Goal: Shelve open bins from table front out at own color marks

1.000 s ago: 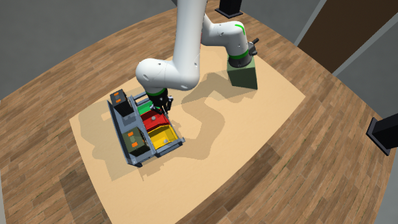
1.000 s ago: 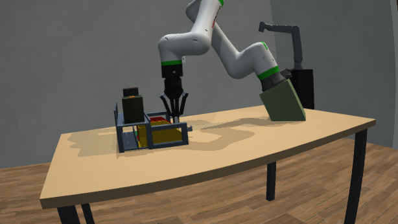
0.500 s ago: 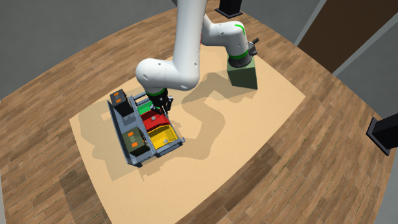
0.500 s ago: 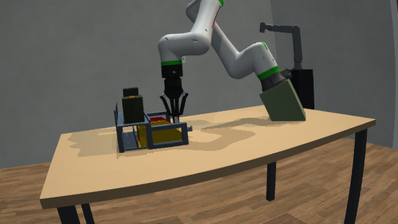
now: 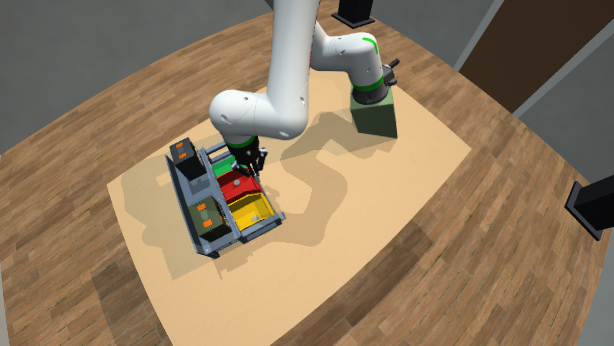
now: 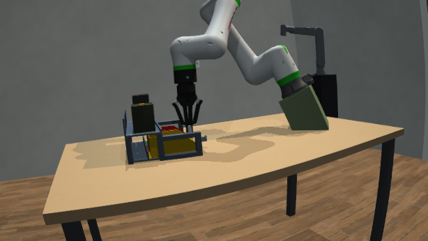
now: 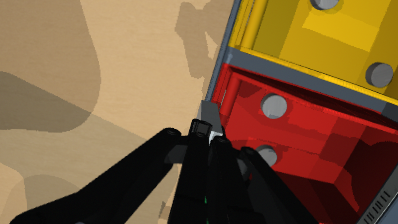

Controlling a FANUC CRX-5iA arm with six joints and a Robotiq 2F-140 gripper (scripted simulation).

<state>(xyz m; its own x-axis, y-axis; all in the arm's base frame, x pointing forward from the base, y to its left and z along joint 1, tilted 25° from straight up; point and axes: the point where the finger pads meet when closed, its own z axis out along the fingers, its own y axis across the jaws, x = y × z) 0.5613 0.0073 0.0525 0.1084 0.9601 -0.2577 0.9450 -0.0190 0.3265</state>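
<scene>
Now: hand 9 cm short of the red bin, 1 cm to the left of it and 1 cm above it. The rest, counted from my hand: yellow bin: 11 cm ahead, 11 cm to the left, 1 cm below.
</scene>
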